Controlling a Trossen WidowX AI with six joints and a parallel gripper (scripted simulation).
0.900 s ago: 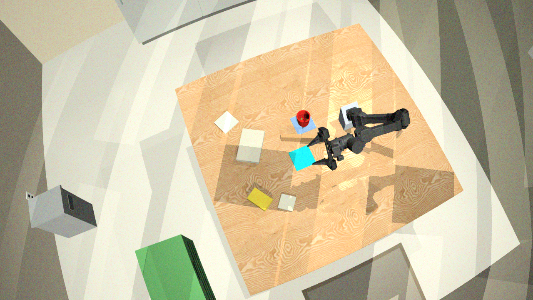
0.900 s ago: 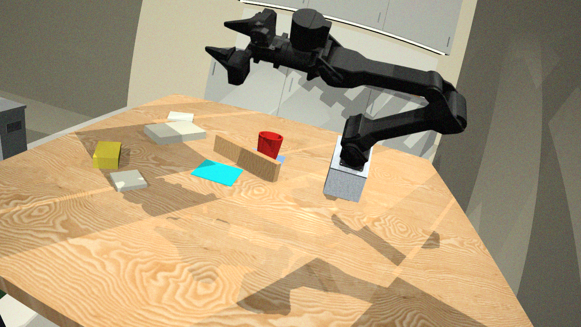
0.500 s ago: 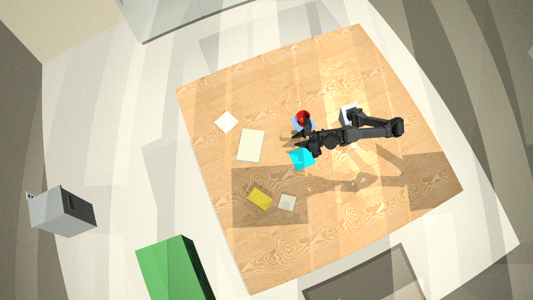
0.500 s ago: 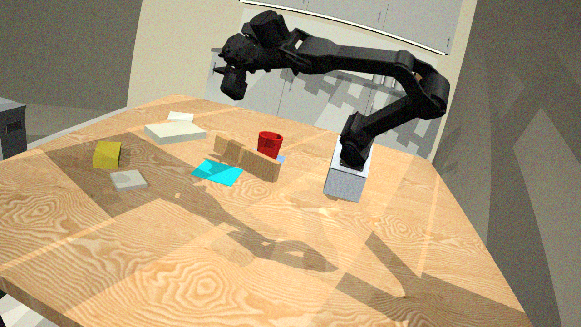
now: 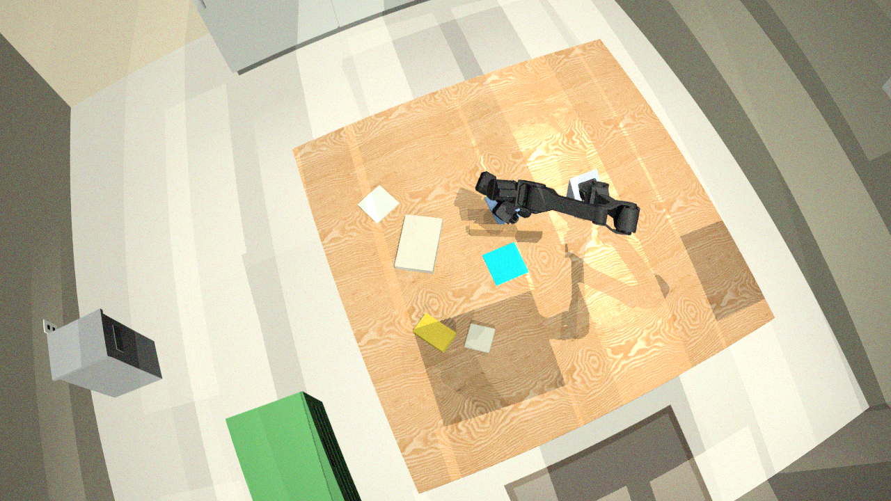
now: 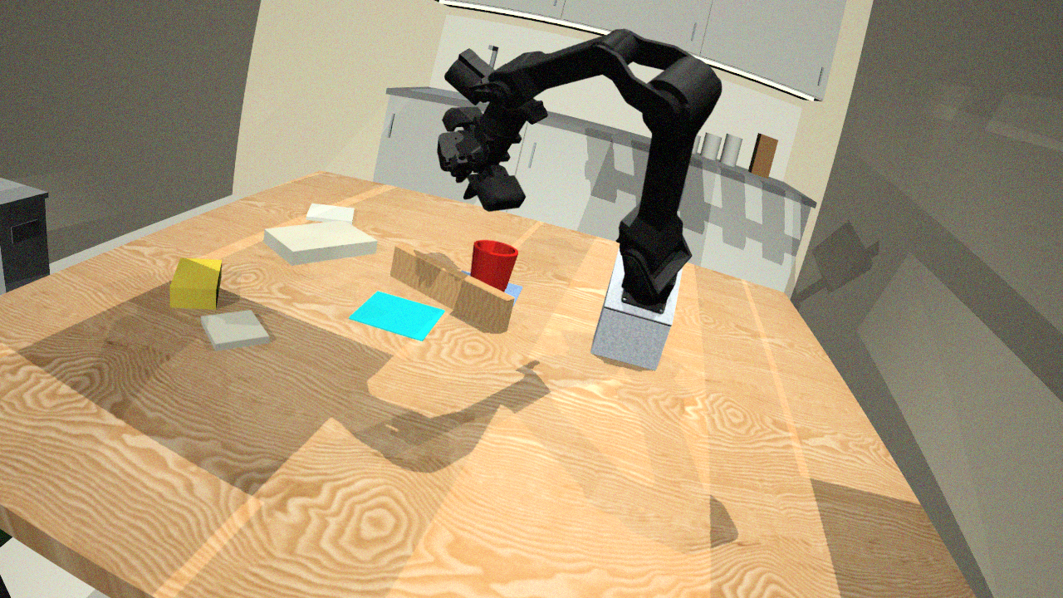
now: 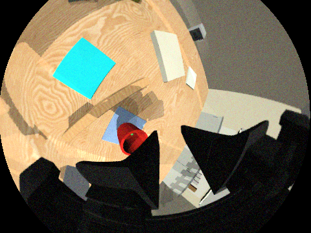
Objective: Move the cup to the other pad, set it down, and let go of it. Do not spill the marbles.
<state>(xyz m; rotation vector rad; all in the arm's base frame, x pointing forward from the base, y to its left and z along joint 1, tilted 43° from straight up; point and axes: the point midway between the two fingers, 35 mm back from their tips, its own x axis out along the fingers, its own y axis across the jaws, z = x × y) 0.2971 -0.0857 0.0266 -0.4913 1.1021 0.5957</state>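
Right now my gripper tip is 6 cm past the red cup, 4 cm to the left of it and 12 cm above it. From my gripper tip the other things lie so: cyan pad: 2 cm ahead, 15 cm to the left, 17 cm below; low wooden wall: 2 cm behind, 6 cm to the left, 15 cm below; pale blue pad: 6 cm behind, 3 cm to the right, 17 cm below.
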